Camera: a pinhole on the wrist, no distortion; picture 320 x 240 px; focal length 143.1 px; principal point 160.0 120.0 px. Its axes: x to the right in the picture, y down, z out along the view. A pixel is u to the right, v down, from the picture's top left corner.
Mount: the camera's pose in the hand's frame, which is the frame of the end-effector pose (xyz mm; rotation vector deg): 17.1 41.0 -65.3 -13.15 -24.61 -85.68
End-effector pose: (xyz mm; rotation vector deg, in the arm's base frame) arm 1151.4 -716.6 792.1 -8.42 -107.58 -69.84
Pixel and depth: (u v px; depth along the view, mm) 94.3 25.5 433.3
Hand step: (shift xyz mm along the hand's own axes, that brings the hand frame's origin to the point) -328.4 377.3 211.7
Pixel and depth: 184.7 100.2 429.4
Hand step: -97.9 143.5 346.6
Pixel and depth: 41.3 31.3 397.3
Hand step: -286.6 484.6 129.9
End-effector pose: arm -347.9 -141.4 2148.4 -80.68 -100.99 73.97
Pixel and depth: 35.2 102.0 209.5
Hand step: -40.7 290.6 45.8
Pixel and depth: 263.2 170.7 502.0
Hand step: 133.0 -72.0 558.0
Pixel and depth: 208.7 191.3 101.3
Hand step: 54.2 54.4 46.2
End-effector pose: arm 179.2 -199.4 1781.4 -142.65 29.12 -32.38
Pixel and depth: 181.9 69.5 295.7
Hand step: -125.1 112.3 208.7
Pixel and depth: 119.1 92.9 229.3
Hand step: -57.9 190.7 110.0
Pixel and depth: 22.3 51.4 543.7
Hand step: -324.2 719.4 180.8
